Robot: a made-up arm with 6 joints.
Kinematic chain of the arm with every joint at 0, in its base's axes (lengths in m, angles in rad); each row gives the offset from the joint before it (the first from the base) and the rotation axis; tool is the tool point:
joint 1: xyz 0 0 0.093 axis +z
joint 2: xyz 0 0.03 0 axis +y
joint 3: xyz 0 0 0.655 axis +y
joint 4: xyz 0 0 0.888 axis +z
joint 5: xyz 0 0 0 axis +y
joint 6: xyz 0 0 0.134 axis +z
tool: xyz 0 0 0
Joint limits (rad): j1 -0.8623..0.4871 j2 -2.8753..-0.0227 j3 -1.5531..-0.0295 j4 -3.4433..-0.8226 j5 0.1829..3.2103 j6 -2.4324..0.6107
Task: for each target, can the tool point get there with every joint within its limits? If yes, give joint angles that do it. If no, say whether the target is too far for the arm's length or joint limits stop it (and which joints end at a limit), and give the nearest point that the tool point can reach.
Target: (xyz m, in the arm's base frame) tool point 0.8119 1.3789 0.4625
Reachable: no: joint limits stop it (at a limit: joint 1, joint 2, joint 3, joint 4) | nearest point -0.4964 0.6793 0.6310 | short by 1.493 m
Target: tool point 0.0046 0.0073 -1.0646
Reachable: yes | joints -0.7171 -2.4067 -1.1937 -2.9193 2.3263 0.0414
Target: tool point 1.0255 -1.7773 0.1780
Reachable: no: too far | nearest point 0.5095 -0.5979 -0.7115 | short by 1.565 m
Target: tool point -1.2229 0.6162 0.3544
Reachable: yes | joints -0.5225 -0.7462 -0.9983 -2.0613 1.1175 -0.4784
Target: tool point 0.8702 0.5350 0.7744
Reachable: no: joint limits stop it (at a limit: joint 1, joint 2, joint 3, joint 5) | nearest point -0.0046 0.0654 1.5012 | short by 1.230 m
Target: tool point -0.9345 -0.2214 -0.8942
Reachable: yes | joints 0.2565 -2.0676 -0.4668 -3.0397 2.5929 -0.1845
